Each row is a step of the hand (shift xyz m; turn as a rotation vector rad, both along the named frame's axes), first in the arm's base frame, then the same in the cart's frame.
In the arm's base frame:
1: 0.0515 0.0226 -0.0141 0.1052 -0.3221 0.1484
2: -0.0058 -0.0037 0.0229 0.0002 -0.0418 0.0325
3: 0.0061 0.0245 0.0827 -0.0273 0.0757 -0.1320
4: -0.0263 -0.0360 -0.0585 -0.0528 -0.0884 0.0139
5: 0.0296 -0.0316 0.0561 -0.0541 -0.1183 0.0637
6: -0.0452 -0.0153 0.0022 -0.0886 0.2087 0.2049
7: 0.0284 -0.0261 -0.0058 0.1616 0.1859 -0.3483
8: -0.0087 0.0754 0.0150 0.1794 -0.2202 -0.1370
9: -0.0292 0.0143 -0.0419 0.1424 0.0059 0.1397
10: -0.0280 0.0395 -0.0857 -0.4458 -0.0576 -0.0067
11: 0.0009 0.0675 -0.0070 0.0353 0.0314 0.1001
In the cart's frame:
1: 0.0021 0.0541 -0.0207 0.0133 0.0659 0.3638
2: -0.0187 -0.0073 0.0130 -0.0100 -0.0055 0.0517
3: -0.0848 0.0040 0.0162 0.0834 -0.0128 -0.1295
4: 0.0686 -0.0264 0.0027 0.0279 -0.0617 0.0788
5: -0.0358 0.0234 0.0565 -0.0029 -0.0685 0.1276
6: 0.0052 -0.0465 0.0096 -0.2769 -0.0791 -0.1023
7: 0.0169 0.0260 0.0236 0.2254 0.1970 -0.3039
8: -0.0475 -0.0023 -0.0610 0.2212 0.1646 0.1530
9: 0.0310 -0.0254 -0.0347 -0.1278 0.1346 0.0733
10: 0.0586 -0.0195 -0.0767 0.0341 -0.4483 -0.0007
11: -0.0244 0.0077 -0.0629 -0.1036 0.0327 0.0211

